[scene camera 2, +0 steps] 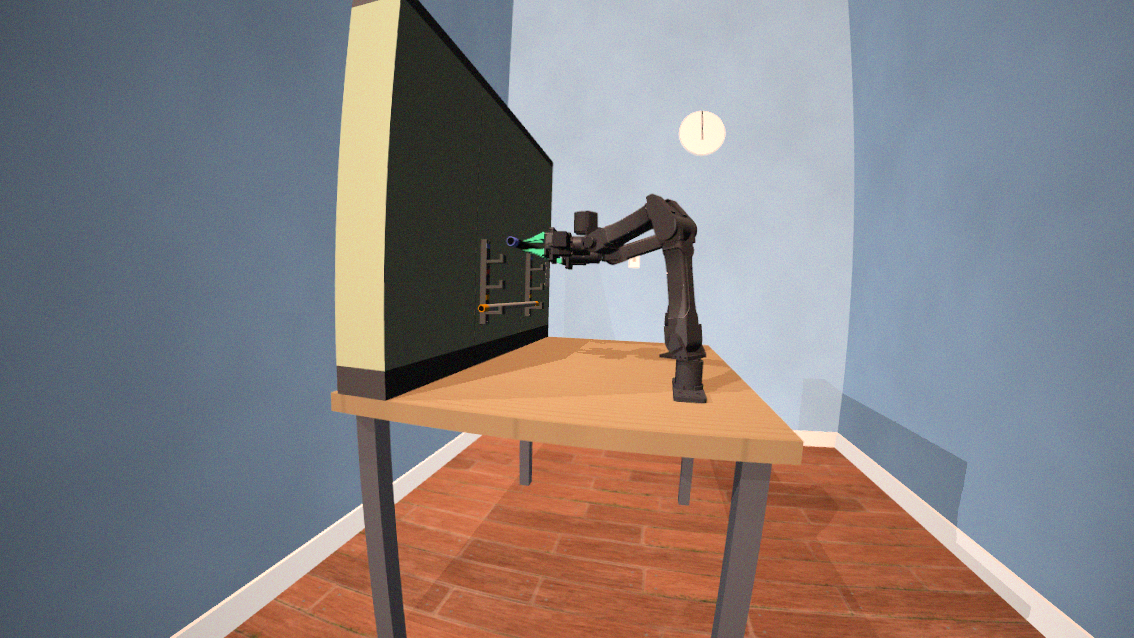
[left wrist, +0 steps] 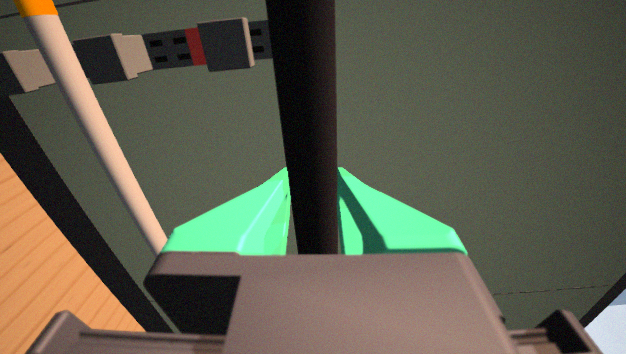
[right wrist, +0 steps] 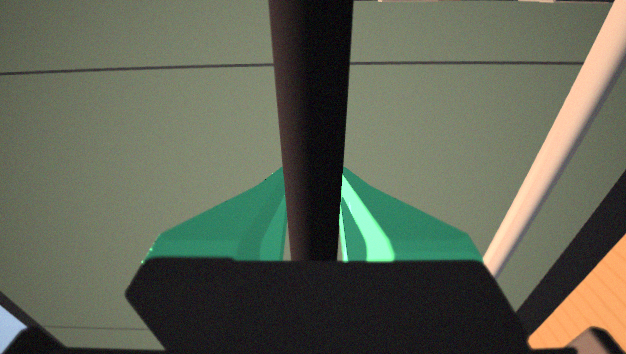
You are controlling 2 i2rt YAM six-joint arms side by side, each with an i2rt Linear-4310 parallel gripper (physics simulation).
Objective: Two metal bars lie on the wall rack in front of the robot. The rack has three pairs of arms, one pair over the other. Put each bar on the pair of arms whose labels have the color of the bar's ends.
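Places are measured from the left arm's base along level axes (x ahead, y left, z up), in metres.
Where they show: left gripper, fingertip midpoint: (scene camera 2: pixel 523 246) (left wrist: pixel 313 177); right gripper, fingertip midpoint: (right wrist: pixel 313 177); left arm's base, link origin: (scene camera 2: pixel 687 391).
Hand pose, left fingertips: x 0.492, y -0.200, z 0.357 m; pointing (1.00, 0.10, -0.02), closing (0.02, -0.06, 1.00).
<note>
Each offset is from my left fingertips to the centre of the thing. "*": to the spot under its first point. Level surfaces: height alone.
The bar with dark blue ends {dy -0.134, dx -0.003, dz -0.001 m} (scene camera 2: pixel 513 241) is dark along its length in the left wrist view (left wrist: pixel 310 100) and right wrist view (right wrist: pixel 313 100). My left gripper (scene camera 2: pixel 531 243) (left wrist: pixel 313 177) and right gripper (right wrist: pixel 313 171) are both shut on it. They hold it roughly level, off the rack, near the height of the rack's top and out from the board. The pale bar with orange ends {dy -0.129, dx +0.078, dz -0.188 m} (scene camera 2: pixel 511 304) (left wrist: pixel 100 130) (right wrist: pixel 560 135) lies on the lowest arms, by the orange label. The rack {dy +0.067, dx +0.067, dz -0.113 m} (scene camera 2: pixel 483 277) (left wrist: pixel 170 49) has a red middle label {* dy +0.068, dx +0.082, dz -0.084 m} (left wrist: pixel 195 46); the held bar hides its top part in the left wrist view.
The dark green board (scene camera 2: pixel 444 198) (left wrist: pixel 450 125) (right wrist: pixel 150 140) stands behind the rack. The wooden table {dz -0.358 m} (scene camera 2: pixel 570 380) (left wrist: pixel 35 250) (right wrist: pixel 590 295) lies below. In the scene view the near arm mostly hides the far arm.
</note>
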